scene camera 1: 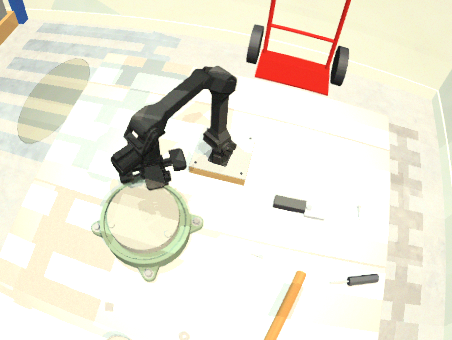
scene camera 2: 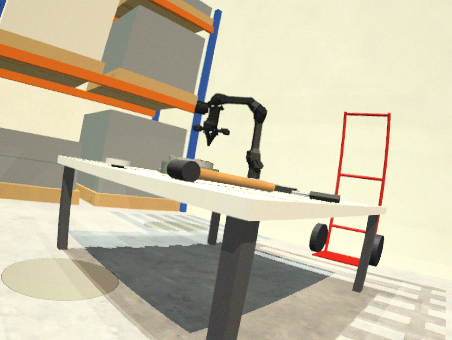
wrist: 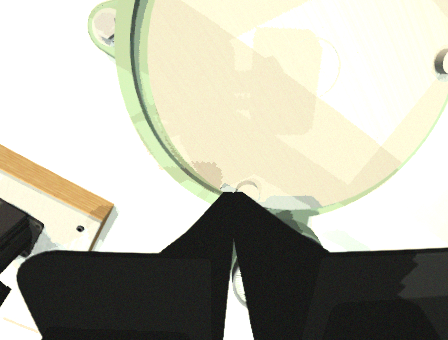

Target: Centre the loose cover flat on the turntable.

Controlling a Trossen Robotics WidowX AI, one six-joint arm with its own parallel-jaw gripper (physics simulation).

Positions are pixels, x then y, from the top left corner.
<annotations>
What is my gripper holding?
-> Nothing.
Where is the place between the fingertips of my gripper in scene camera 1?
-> At 153, 180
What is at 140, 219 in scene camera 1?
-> A cover.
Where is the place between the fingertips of my gripper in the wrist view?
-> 232, 201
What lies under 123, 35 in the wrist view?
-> A round dial gauge.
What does the wooden-handled hammer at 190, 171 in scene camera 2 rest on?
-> The table.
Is my gripper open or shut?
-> Shut.
</annotations>
